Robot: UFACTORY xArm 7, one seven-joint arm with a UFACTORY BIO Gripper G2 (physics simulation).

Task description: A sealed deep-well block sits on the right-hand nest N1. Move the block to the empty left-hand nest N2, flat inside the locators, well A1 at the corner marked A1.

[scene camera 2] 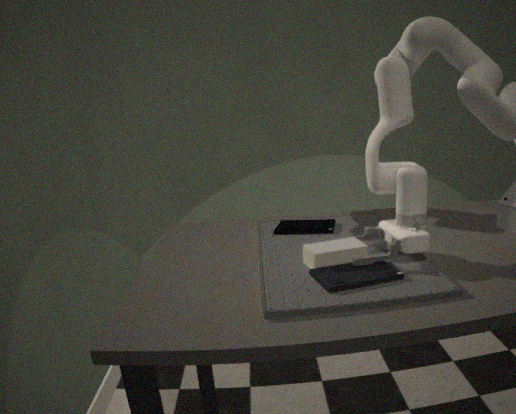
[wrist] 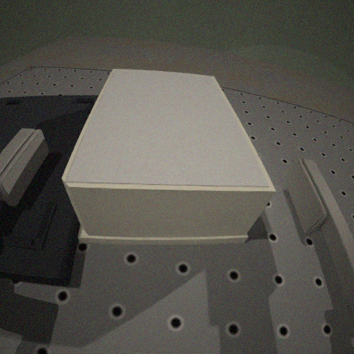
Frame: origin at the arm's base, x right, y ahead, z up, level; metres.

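Where they show: hand, tool point: (scene camera 2: 351,251).
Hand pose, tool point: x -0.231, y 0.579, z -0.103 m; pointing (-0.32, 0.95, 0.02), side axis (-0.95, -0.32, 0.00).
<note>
Things, the pixels of their top centre, and the offset from my tool point. "*": a spot on its surface instead. Level surfaces: height alone.
- sealed deep-well block, top centre: (scene camera 2: 335,245) dx -0.016, dy +0.036, dz +0.020 m
- dark left-hand nest N2, top centre: (scene camera 2: 355,270) dx -0.109, dy -0.011, dz -0.007 m
- dark right-hand nest N1, top centre: (scene camera 2: 305,223) dx +0.299, dy +0.137, dz -0.007 m
- grey perforated board, surface height: dz -0.022 m
- brown table, surface height: dz -0.035 m
- small white tag, surface spot: (scene camera 2: 400,273) * dx -0.128, dy -0.102, dz -0.011 m
- small tag, surface spot: (scene camera 2: 330,229) * dx +0.238, dy +0.062, dz -0.010 m
The sealed deep-well block (scene camera 2: 334,252) (wrist: 167,135) is a pale box with a light top. It lies on the perforated board between the nests, close beside the dark left-hand nest N2 (scene camera 2: 357,279) (wrist: 50,260); whether they touch is unclear. The dark right-hand nest N1 (scene camera 2: 304,227) shows bare at the back in the scene view. My gripper (scene camera 2: 367,248) (wrist: 165,181) is wide open around the block's near end, with a gap on each side. Its left finger hangs over N2, its right finger over the board. The far finger is partly hidden in the scene view.
The grey perforated board (scene camera 2: 285,295) (wrist: 150,285) lies on the brown table (scene camera 2: 200,300) and carries both nests. A small white tag (scene camera 2: 400,273) marks a corner of N2, and another small tag (scene camera 2: 330,229) marks N1; neither is readable. The arm reaches in from the right.
</note>
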